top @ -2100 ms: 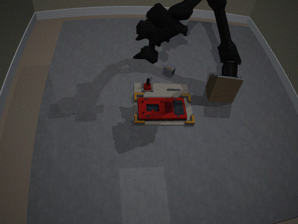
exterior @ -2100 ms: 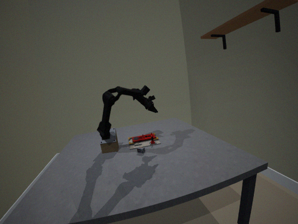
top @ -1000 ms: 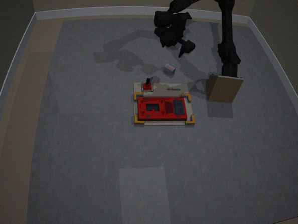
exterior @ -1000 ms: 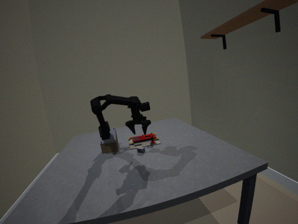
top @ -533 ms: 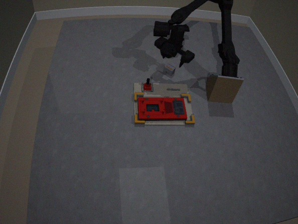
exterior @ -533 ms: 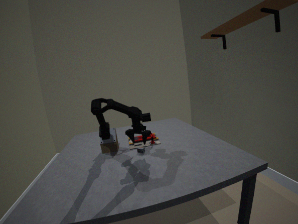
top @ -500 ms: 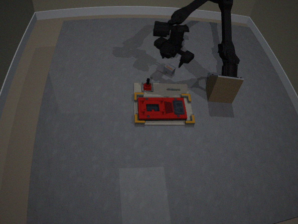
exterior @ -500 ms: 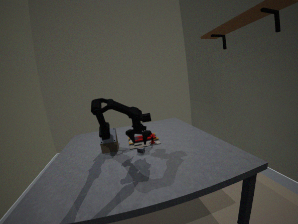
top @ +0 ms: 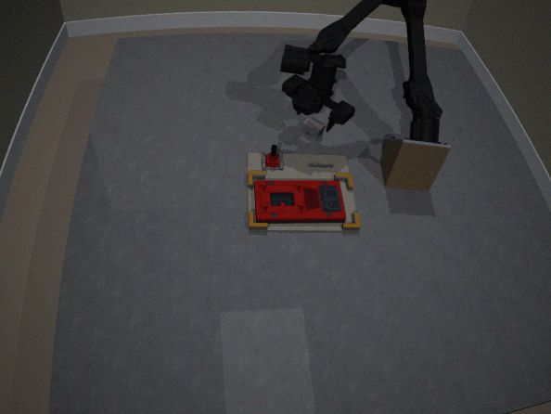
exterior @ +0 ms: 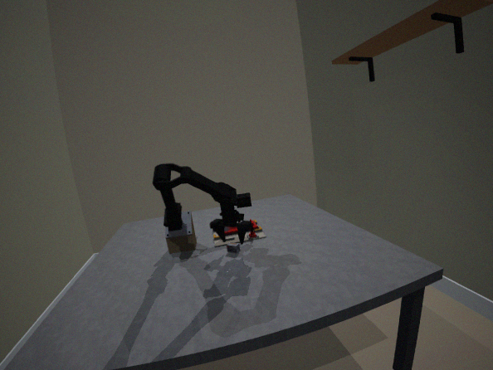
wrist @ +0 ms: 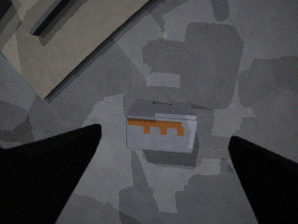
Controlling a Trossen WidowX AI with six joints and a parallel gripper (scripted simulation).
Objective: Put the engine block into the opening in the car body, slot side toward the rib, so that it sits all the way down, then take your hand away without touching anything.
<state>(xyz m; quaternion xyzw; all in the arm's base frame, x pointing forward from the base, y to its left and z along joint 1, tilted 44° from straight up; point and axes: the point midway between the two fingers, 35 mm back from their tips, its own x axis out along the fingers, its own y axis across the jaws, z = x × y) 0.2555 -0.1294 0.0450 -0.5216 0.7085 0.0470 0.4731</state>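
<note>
My gripper tip is now 30 mm above the engine block.
</note>
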